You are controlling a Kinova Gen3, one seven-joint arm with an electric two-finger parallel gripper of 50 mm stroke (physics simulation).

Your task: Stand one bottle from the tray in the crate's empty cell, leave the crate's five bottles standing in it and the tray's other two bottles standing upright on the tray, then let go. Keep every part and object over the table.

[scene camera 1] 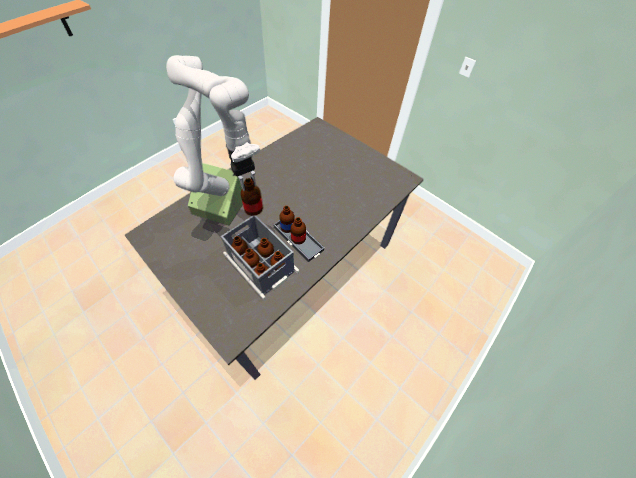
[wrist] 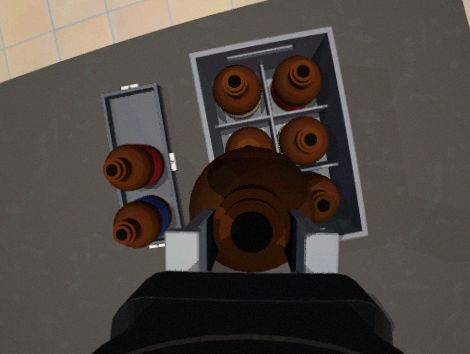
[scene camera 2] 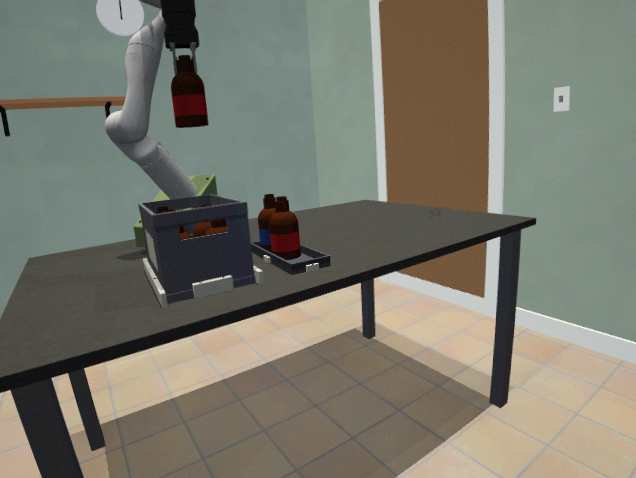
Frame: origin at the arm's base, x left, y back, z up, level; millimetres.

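Seen in the pictures: gripper, between the fingertips: (scene camera 1: 248, 186) (wrist: 251, 231) (scene camera 2: 186, 73); arm's base, origin of its link: (scene camera 1: 221, 186) (scene camera 2: 185, 195).
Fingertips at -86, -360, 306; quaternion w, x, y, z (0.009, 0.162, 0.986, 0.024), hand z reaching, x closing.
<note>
Offsets run from my fingertips to a thing's top centre, as dx, dy, dz. Level surfaces: height alone.
My gripper (scene camera 1: 247, 180) (scene camera 2: 185, 64) (wrist: 251, 231) is shut on the neck of a brown bottle with a red label {-2, -6, +37} (scene camera 1: 251, 197) (scene camera 2: 189, 97) (wrist: 250, 175). The bottle hangs about upright, well above the crate's rim height. The grey crate {-46, -34, -288} (scene camera 1: 269, 282) (scene camera 2: 205, 262) (wrist: 200, 100) holds five brown bottles. Its empty cell shows in scene camera 1 at the end nearer the robot base; in the wrist view the held bottle hides it. On the tray {+182, -72, -438} (scene camera 1: 311, 250) (scene camera 2: 308, 254) (wrist: 132, 115) stand a blue-labelled bottle {+198, +15, -303} (scene camera 1: 286, 218) (scene camera 2: 266, 221) (wrist: 137, 225) and a red-labelled bottle {+181, -74, -303} (scene camera 1: 298, 231) (scene camera 2: 284, 226) (wrist: 132, 167), both upright.
The tray lies beside the crate, a small gap between them. White blocks edge the crate and tray on the dark table {dz -463} (scene camera 1: 329, 174) (scene camera 2: 401, 231) (wrist: 400, 300). The green robot base (scene camera 1: 213, 208) (scene camera 2: 205, 184) stands behind the crate. The table's front edge runs close to crate and tray.
</note>
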